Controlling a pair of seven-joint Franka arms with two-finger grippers.
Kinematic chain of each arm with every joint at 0, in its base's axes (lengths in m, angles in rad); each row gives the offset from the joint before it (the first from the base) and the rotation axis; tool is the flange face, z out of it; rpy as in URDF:
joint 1: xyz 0 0 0.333 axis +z
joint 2: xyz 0 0 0 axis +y
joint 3: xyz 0 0 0.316 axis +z
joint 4: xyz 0.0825 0 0 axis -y
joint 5: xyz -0.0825 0 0.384 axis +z
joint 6: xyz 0 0 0 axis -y
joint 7: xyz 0.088 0 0 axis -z
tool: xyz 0 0 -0.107 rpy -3.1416 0 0
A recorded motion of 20 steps. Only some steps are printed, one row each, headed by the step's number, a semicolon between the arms.
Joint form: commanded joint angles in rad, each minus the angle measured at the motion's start. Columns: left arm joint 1, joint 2, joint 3, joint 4, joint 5, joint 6, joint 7; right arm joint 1, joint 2, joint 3, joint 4, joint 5, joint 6, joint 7.
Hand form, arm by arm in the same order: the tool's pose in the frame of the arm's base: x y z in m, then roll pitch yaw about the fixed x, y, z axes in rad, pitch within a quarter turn. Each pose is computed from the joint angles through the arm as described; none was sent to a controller.
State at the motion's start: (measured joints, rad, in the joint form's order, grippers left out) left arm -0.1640 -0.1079 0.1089 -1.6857 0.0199 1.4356 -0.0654; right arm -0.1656 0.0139 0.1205 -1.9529 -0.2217 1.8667 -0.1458
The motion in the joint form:
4: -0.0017 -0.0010 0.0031 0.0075 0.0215 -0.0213 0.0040; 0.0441 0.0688 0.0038 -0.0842 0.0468 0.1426 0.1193
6: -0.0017 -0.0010 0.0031 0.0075 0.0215 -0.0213 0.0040; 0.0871 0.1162 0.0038 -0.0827 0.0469 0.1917 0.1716
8: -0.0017 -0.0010 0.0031 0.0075 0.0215 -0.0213 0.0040; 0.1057 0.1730 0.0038 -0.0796 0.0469 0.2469 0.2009
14: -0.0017 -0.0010 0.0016 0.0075 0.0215 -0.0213 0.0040; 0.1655 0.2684 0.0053 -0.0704 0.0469 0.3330 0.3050
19: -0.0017 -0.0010 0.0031 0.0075 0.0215 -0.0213 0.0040; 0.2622 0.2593 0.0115 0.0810 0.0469 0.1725 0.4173
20: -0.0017 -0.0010 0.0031 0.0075 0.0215 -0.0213 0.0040; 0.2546 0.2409 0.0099 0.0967 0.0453 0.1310 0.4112
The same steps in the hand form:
4: 0.5019 -0.0189 0.6195 -3.1024 0.1535 0.0124; 0.5551 -0.0097 0.3961 3.0049 0.1183 0.1044
6: 0.5019 -0.0189 0.6195 -3.1024 0.1535 0.0124; 0.5634 0.0153 0.3740 3.0094 0.1076 0.1029
8: 0.5019 -0.0189 0.6195 -3.1024 0.1535 0.0124; 0.5717 0.0273 0.3474 3.0188 0.1020 0.1003
14: 0.5018 -0.0197 0.6196 -3.1023 0.1535 0.0109; 0.5805 0.0654 0.3030 3.0304 0.0904 0.0686
19: 0.5019 -0.0189 0.6195 -3.1024 0.1535 0.0124; 0.5957 0.1246 0.3617 3.0052 0.0727 0.0362
20: 0.5019 -0.0189 0.6195 -3.1024 0.1535 0.0124; 0.5956 0.1178 0.3767 2.9965 0.0791 0.0279

